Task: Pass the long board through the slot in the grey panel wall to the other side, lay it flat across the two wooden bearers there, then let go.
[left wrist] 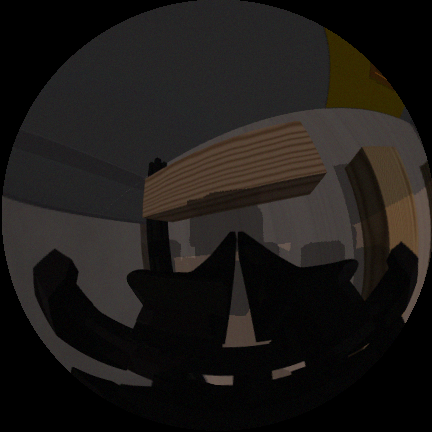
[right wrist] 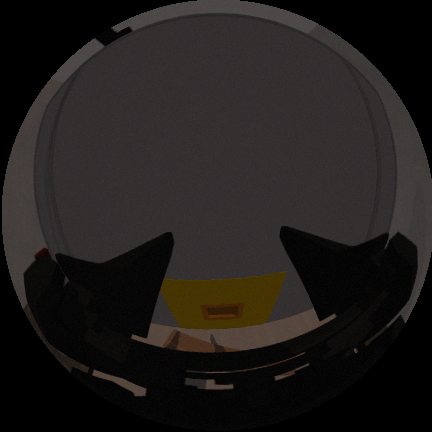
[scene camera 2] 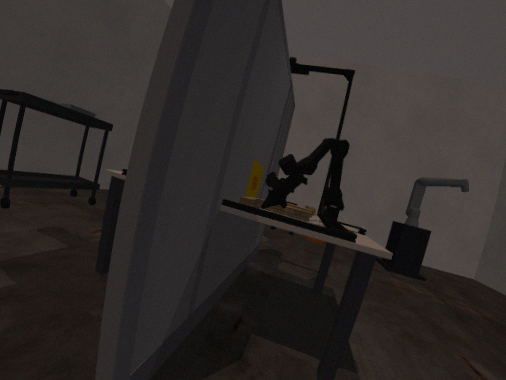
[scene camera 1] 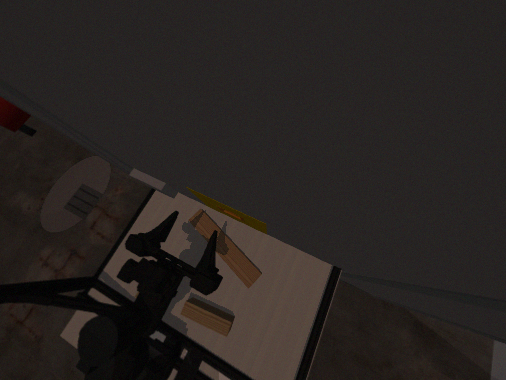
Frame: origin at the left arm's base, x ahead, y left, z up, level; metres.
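Seen in the pictures: left gripper, between the fingertips: (left wrist: 235, 236) (scene camera 2: 261, 207); right gripper, between the fingertips: (right wrist: 227, 234) (scene camera 1: 196, 220); left arm's base, origin of its link: (scene camera 2: 329, 219); right arm's base, origin of its link: (scene camera 1: 172, 348).
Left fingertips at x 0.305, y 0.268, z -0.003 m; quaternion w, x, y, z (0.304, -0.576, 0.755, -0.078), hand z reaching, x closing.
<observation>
Offsets run from my left fingertips to a thing's top centre. "spot": to the spot under its first point. Level surfaces: height alone.
The grey panel wall (scene camera 1: 300, 125) (scene camera 2: 220, 125) (left wrist: 175, 75) (right wrist: 215, 150) has a slot @(spot: 0.279 m right, 0.177 m ahead, 0.065 m up) (scene camera 1: 231, 214) (right wrist: 222, 312) framed in orange on a yellow plate @(spot: 0.257 m right, 0.128 m ahead, 0.064 m up) (scene camera 2: 252, 187) (left wrist: 350, 75). My left gripper (scene camera 2: 265, 205) (left wrist: 235, 236) is shut and empty, low over the table; its fingertips nearly touch, pointing at a wooden block @(0.005 m left, 0.049 m ahead, 0.028 m up) (left wrist: 230, 167) near the wall. A second wooden piece @(spot: 0.135 m right, 0.006 m back, 0.022 m up) (left wrist: 395, 200) lies to the right. My right gripper (scene camera 1: 196, 221) (right wrist: 227, 234) is open and empty. On its side lie a longer wooden piece @(0.267 m right, 0.279 m ahead, 0.023 m up) (scene camera 1: 235, 257) and a shorter block @(0.210 m right, 0.481 m ahead, 0.047 m up) (scene camera 1: 206, 317). I cannot tell which pieces are board or bearers.
The table @(0.016 m down) (scene camera 1: 290, 285) on the right arm's side meets the wall and has a black side rail (scene camera 1: 320, 320). The left arm's table also has a black rail (scene camera 2: 300, 225) along its edge. A sliver of another wooden piece (left wrist: 426, 175) shows at the left wrist view's right edge.
</observation>
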